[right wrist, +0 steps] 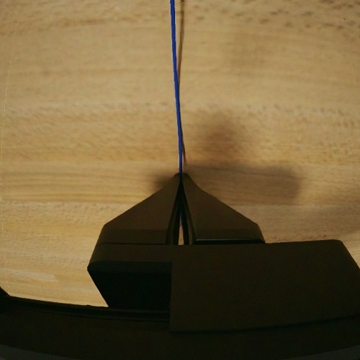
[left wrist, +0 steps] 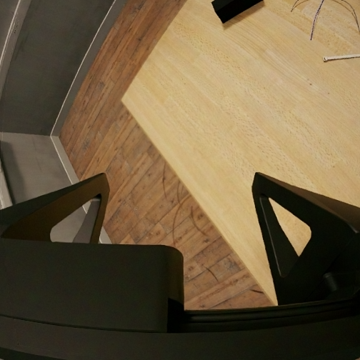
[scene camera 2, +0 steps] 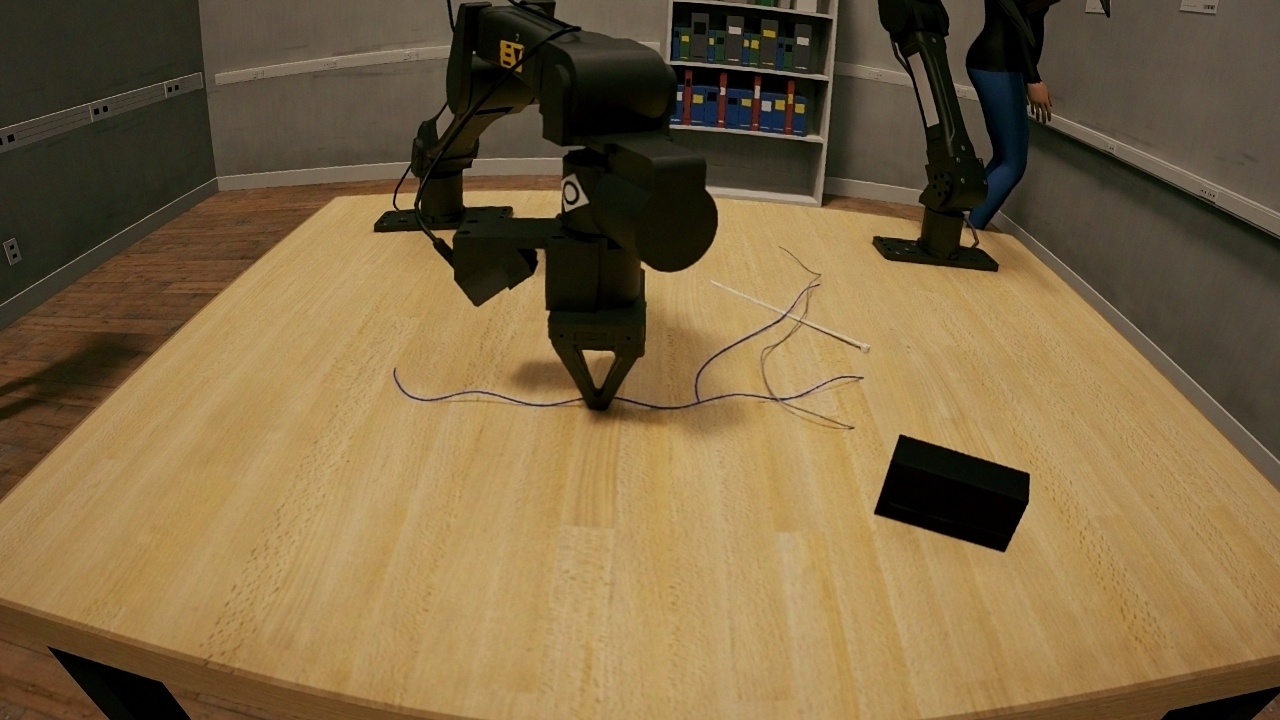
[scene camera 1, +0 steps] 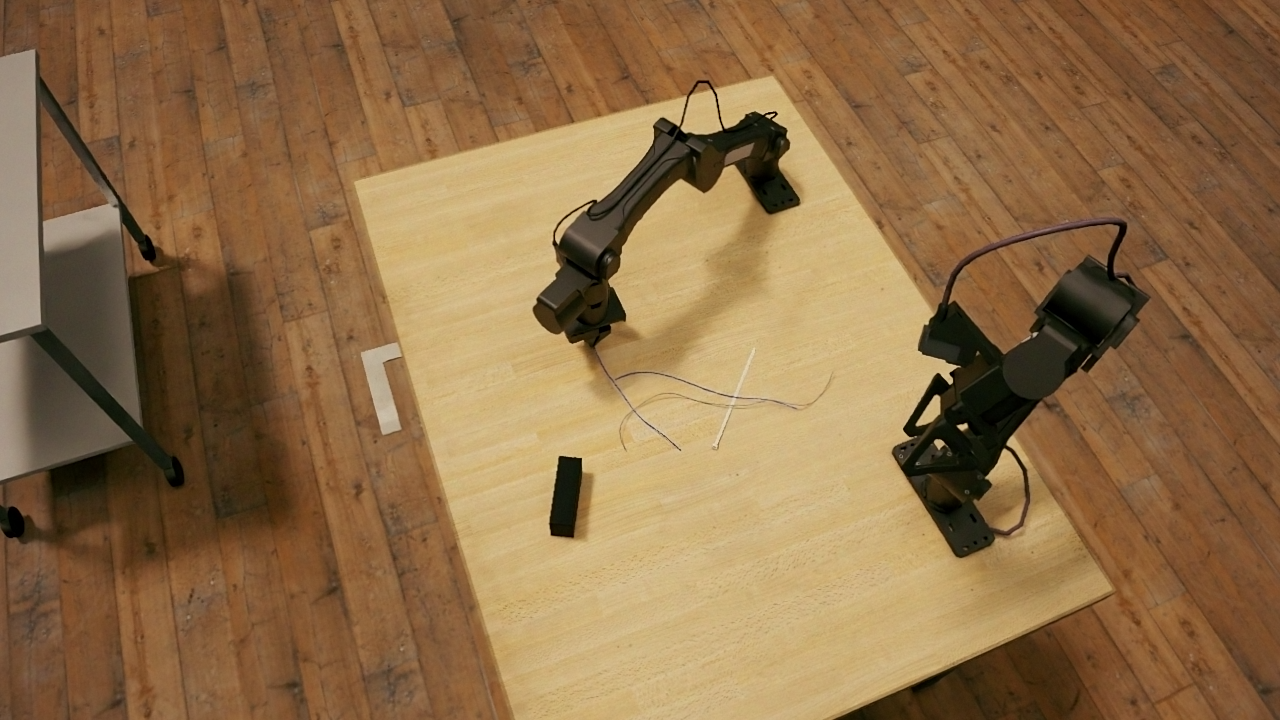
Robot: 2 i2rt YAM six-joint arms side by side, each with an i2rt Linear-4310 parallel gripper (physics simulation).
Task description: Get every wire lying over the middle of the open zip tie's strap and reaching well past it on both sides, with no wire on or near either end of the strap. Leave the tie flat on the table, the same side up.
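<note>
The white zip tie lies flat on the table. A shorter blue wire and a thin brown wire cross near its middle and reach out on both sides. A long blue wire lies off the tie, to its left in scene camera 1; its near end curves toward the tie's head side. My right gripper is low at the table, shut on the long blue wire partway along it. My left gripper is open and empty, high above the table's edge.
A black block stands on the table beyond the wires. The left arm's base and the right arm's base are near the table's far edge in scene camera 2.
</note>
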